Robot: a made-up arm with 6 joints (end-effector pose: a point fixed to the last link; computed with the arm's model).
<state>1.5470 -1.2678 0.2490 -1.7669 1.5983 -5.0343</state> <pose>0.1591 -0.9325 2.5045 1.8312 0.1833 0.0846</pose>
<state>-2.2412 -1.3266 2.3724 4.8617 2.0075 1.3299</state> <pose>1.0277 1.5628 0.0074 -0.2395 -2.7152 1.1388</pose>
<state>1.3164 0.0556 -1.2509 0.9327 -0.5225 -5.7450</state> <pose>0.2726 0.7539 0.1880 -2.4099 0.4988 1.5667</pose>
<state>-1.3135 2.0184 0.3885 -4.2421 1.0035 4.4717</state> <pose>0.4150 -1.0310 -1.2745 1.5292 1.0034 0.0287</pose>
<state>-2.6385 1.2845 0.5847 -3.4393 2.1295 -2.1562</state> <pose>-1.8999 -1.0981 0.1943 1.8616 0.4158 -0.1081</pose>
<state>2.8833 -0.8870 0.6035 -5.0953 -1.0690 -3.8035</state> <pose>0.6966 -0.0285 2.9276 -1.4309 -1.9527 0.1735</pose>
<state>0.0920 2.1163 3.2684 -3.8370 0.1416 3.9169</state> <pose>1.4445 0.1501 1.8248 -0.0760 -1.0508 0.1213</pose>
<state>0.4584 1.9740 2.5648 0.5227 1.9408 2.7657</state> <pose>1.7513 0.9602 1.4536 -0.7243 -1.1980 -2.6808</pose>
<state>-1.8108 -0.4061 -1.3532 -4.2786 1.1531 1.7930</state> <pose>-0.0389 -0.8041 0.4800 -2.3450 0.4215 0.6533</pose>
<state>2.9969 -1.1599 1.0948 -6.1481 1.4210 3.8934</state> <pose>2.0170 -0.3188 2.0238 -0.7454 0.6120 -0.0516</pose>
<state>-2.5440 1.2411 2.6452 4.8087 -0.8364 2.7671</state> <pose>-0.8415 -0.7380 2.6652 -2.4399 1.3168 -1.3145</pose>
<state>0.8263 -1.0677 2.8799 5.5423 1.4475 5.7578</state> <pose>-0.9193 -1.1805 -0.1323 -0.0411 0.6434 -0.1239</pose>
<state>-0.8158 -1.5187 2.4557 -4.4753 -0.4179 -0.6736</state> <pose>-1.2601 1.2327 -0.6052 -0.1253 2.1996 0.6558</pose>
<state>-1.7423 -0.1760 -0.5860 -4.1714 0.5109 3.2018</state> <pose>-0.1868 -1.5324 1.2293 1.4187 -0.2609 -1.3889</pose>
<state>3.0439 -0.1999 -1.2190 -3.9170 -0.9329 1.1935</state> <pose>-1.0519 0.2076 0.5315 0.7707 2.4033 0.9208</pose>
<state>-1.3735 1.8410 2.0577 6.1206 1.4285 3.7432</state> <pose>0.4535 -2.4199 1.2035 0.8342 -1.4851 1.0508</pose>
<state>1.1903 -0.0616 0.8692 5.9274 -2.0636 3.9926</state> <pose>0.2571 0.7956 2.8811 1.0109 1.7891 -0.3682</pose>
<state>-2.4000 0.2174 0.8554 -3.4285 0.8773 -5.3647</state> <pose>-1.1282 -1.0880 2.7272 1.4078 -2.4521 -1.0309</pose>
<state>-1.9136 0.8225 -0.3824 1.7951 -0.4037 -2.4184</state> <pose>-0.6340 -1.5657 -0.0399 1.2420 0.3687 -2.3645</pose>
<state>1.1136 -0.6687 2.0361 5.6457 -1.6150 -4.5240</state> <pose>-0.9112 -1.6032 2.0427 -0.8787 -2.0535 0.0540</pose>
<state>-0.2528 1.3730 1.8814 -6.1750 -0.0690 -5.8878</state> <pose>2.3636 -0.6120 1.9328 -0.5463 -0.3648 -0.3615</pose>
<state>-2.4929 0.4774 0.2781 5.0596 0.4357 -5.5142</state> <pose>-1.8391 -1.3022 1.5451 0.1260 -0.5793 -2.8532</pose>
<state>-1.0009 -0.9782 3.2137 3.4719 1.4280 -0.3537</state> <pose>-0.7879 1.1196 -0.0519 0.5110 0.0769 2.4804</pose>
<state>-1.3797 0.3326 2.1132 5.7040 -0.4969 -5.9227</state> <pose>0.0389 0.0531 3.2302 -0.9019 -1.0230 -0.8407</pose>
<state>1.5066 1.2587 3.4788 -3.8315 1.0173 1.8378</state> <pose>-0.0979 0.0369 2.2146 1.4699 0.4681 2.6156</pose>
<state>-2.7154 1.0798 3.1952 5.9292 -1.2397 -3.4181</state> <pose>-0.1083 -0.1157 2.4699 1.0654 -2.1071 0.4753</pose>
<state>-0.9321 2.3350 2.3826 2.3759 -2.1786 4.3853</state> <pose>1.2265 -1.8283 0.4654 -0.9122 -1.1931 -2.6345</pose>
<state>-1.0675 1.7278 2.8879 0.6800 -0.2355 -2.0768</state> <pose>0.7390 -1.3984 2.1774 0.6978 -1.4474 -0.2500</pose>
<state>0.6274 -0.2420 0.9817 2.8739 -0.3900 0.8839</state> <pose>0.1491 0.0852 3.3414 -2.2113 0.1150 -2.1352</pose>
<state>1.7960 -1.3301 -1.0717 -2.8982 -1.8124 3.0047</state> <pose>-0.1441 0.4351 1.7341 1.7531 -1.5811 1.3624</pose>
